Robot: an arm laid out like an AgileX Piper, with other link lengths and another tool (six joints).
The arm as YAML. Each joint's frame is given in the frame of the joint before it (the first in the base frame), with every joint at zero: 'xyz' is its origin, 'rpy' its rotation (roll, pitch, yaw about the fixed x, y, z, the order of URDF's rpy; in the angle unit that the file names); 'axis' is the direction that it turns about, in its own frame. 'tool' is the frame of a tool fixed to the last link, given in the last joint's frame.
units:
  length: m
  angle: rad
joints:
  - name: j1
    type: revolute
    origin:
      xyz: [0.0, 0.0, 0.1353]
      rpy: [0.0, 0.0, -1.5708]
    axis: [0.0, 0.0, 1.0]
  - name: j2
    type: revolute
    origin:
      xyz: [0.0, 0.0, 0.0]
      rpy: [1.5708, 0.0, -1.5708]
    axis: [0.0, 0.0, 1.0]
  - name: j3
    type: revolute
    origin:
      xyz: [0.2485, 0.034, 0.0]
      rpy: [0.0, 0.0, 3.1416]
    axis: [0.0, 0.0, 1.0]
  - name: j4
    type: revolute
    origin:
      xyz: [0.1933, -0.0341, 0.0]
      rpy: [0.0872, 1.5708, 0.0]
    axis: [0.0, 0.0, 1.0]
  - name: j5
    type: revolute
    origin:
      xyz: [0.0, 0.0, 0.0]
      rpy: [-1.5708, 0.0, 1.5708]
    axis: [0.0, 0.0, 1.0]
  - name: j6
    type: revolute
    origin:
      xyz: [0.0, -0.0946, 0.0]
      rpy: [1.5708, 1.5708, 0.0]
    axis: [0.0, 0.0, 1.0]
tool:
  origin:
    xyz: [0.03, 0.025, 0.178]
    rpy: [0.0, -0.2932, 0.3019]
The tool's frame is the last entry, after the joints.
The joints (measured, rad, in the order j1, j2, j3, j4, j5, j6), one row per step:
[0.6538 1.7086 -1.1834 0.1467 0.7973 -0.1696]
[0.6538 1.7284 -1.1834 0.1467 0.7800 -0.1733]
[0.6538 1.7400 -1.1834 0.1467 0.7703 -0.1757]
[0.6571 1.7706 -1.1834 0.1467 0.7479 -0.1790]
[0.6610 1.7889 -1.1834 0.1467 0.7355 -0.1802]
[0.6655 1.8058 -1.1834 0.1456 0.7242 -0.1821]
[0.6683 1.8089 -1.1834 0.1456 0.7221 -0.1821]
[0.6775 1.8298 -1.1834 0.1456 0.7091 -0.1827]
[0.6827 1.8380 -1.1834 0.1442 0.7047 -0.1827]
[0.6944 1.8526 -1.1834 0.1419 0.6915 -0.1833]
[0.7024 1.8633 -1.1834 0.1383 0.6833 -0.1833]
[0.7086 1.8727 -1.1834 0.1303 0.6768 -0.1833]
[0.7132 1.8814 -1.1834 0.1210 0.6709 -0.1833]
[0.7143 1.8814 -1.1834 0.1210 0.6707 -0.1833]
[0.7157 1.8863 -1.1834 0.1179 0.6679 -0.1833]
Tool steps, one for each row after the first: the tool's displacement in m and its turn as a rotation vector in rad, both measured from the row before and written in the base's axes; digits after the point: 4 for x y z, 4 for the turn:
[0.0025 0.0013 -0.0052 -0.0032 0.0004 0.0012]
[0.0014 0.0007 -0.0031 -0.0022 0.0005 0.0010]
[0.0020 0.0020 -0.0085 -0.0070 0.0048 0.0035]
[0.0005 0.0015 -0.0052 -0.0046 0.0039 0.0034]
[0.0003 0.0014 -0.0049 -0.0053 0.0029 0.0054]
[-0.0004 0.0008 -0.0009 -0.0008 0.0007 0.0025]
[-0.0009 0.0027 -0.0061 -0.0059 0.0055 0.0082]
[-0.0007 0.0011 -0.0025 -0.0036 0.0020 0.0054]
[-0.0006 0.0035 -0.0041 -0.0034 -0.0008 0.0119]
[-0.0005 0.0019 -0.0031 -0.0044 -0.0004 0.0090]
[0.0002 0.0006 -0.0027 -0.0073 -0.0024 0.0100]
[0.0006 0.0000 -0.0025 -0.0080 -0.0031 0.0093]
[-0.0002 0.0003 0.0000 0.0001 -0.0002 0.0011]
[0.0002 -0.0001 -0.0015 -0.0034 -0.0002 0.0029]

